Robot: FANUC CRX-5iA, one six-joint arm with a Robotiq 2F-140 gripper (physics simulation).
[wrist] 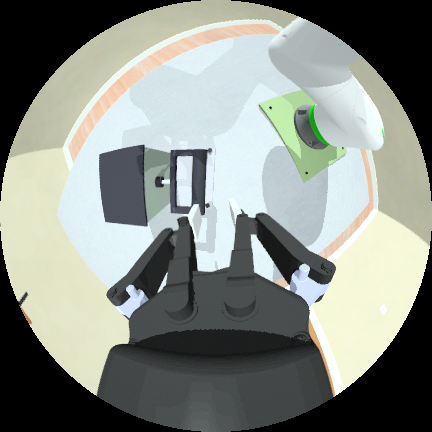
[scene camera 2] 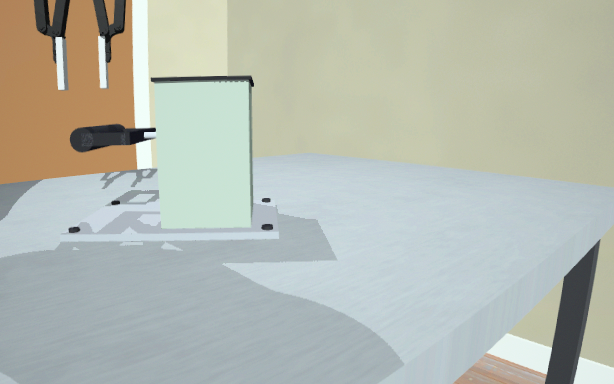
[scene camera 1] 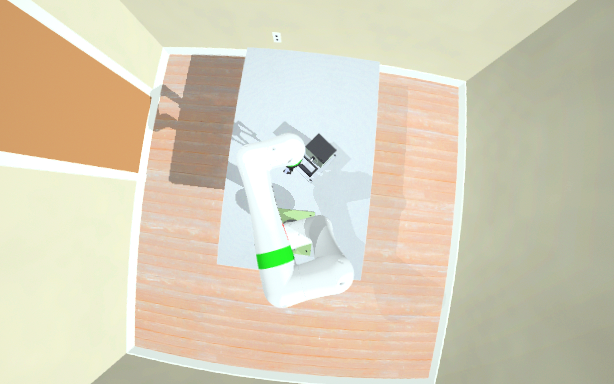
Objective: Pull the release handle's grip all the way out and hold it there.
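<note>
The release handle's black grip (scene camera 1: 305,170) (scene camera 2: 95,138) (wrist: 199,177) is a rectangular loop on the side of a pale green box with a dark top (scene camera 1: 320,147) (scene camera 2: 205,155) (wrist: 122,185). A short light rod shows between grip and box in the wrist view. My gripper (scene camera 1: 288,170) (scene camera 2: 83,88) (wrist: 214,209) is partly open and empty, pointing down. In scene camera 2 its white fingertips hang above the grip's height. In the wrist view the left fingertip overlaps the grip's near corner, and the grip is not between the fingers. The arm hides part of the gripper in scene camera 1.
The box stands on a light base plate (scene camera 2: 170,236) with dark bolts at its corners, on the pale table (scene camera 1: 310,90) (scene camera 2: 450,225). The arm's green mounting plate (scene camera 1: 303,249) (wrist: 285,112) is on the same table. A wall outlet (scene camera 1: 277,37) is behind the table.
</note>
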